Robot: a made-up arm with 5 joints.
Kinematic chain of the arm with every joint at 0, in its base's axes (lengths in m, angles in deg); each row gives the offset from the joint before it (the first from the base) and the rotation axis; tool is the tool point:
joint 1: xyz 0 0 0.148 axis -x
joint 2: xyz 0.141 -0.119 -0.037 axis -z
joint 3: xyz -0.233 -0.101 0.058 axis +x
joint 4: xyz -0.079 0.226 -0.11 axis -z
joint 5: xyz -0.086 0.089 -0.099 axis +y
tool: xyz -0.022 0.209 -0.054
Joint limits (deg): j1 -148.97..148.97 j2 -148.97..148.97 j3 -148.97..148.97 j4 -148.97..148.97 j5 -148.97..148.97
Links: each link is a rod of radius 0.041 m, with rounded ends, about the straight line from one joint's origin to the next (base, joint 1, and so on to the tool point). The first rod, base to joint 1, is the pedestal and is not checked.
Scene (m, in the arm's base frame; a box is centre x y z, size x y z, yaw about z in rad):
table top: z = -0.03
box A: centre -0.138 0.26 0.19 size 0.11 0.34 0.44 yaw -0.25
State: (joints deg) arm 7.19 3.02 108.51 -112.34 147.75
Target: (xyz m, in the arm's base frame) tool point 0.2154 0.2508 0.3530
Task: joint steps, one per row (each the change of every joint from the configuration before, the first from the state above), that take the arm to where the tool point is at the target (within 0.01 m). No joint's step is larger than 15 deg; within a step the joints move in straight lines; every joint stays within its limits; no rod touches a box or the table.
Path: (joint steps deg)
1: -10.15 6.52 -1.57 13.72 -5.19
2: -10.15 6.51 -1.57 13.71 -5.20
3: -10.15 6.52 -1.57 13.72 -5.19
4: -10.15 6.51 -1.57 13.71 -5.20
5: -10.15 6.52 -1.58 13.72 -5.19
6: 1.73 8.76 2.92 -13.15 3.40
7: 1.73 8.77 2.92 -13.15 3.39
8: 1.72 8.76 2.91 -13.15 3.40
9: 1.73 8.77 2.92 -13.16 3.40
10: 1.73 8.76 2.91 -13.15 3.40
11: 1.72 8.77 2.92 -13.15 3.40
12: 1.73 8.76 2.91 -13.15 3.40
13: 1.73 8.76 2.92 -13.15 3.40
14: -1.19 -14.13 -3.04 12.33 -8.54

